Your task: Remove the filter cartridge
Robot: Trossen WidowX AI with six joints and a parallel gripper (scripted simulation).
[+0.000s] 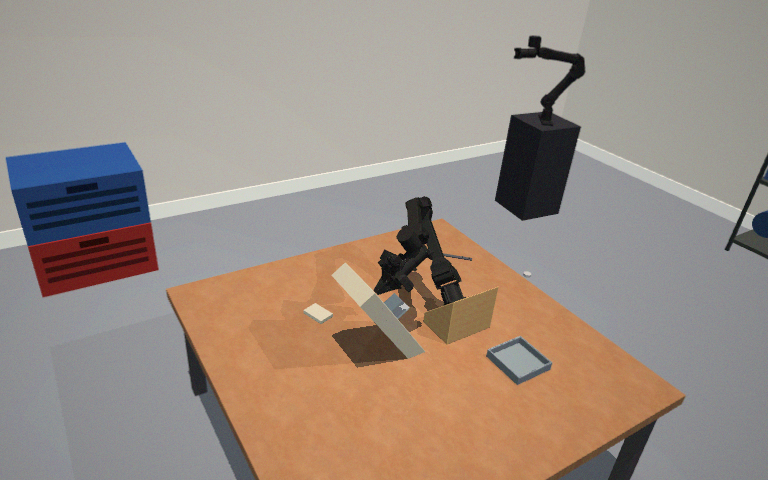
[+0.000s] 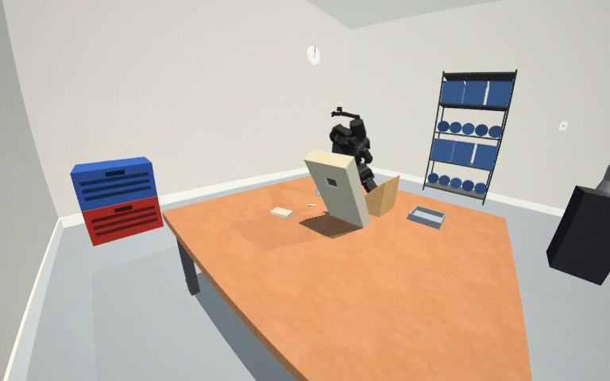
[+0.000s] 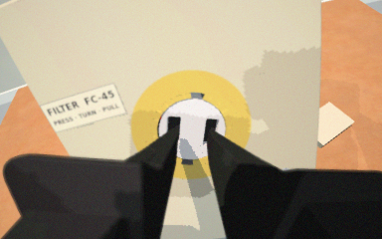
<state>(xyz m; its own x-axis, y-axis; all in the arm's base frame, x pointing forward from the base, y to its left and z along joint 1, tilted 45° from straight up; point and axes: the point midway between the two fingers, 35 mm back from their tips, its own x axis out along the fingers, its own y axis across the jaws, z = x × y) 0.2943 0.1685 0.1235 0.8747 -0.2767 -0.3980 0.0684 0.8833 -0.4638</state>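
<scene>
Now: the round white filter cartridge 20 mm ahead of my gripper tip and 10 mm below it. Also, from my gripper tip: grey bracket (80 mm behind, 10 mm to the right, 100 mm below); beige service panel (30 mm behind, 90 mm below); thin white pin (80 mm behind, 230 mm to the right, 240 mm below).
</scene>
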